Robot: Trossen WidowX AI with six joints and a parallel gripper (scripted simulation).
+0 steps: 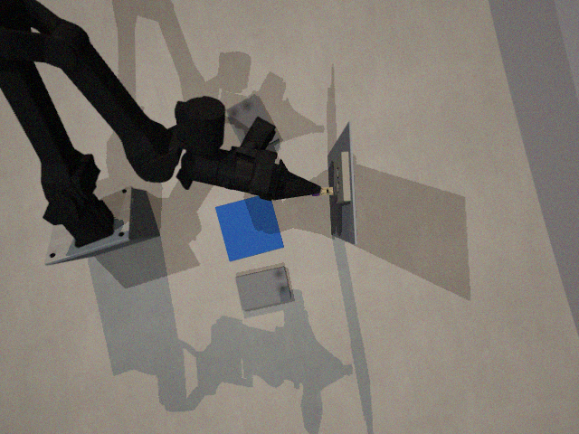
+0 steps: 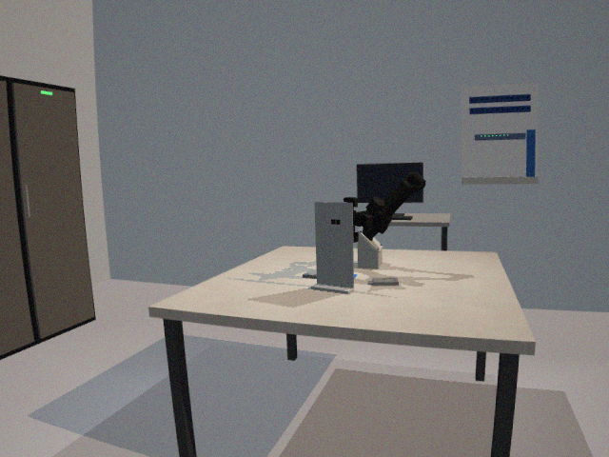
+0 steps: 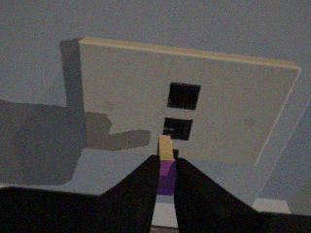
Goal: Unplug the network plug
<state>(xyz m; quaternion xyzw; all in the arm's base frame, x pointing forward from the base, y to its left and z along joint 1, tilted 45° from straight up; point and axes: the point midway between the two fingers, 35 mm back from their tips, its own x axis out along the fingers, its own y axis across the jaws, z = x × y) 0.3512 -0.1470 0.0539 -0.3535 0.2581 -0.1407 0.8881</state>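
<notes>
My gripper tip is now 27 cm above the blue marked square, 15 cm past it and 1 cm to the left of it. Also, from my gripper tip: upright panel: 11 cm below, 5 cm ahead, 1 cm to the right.
</notes>
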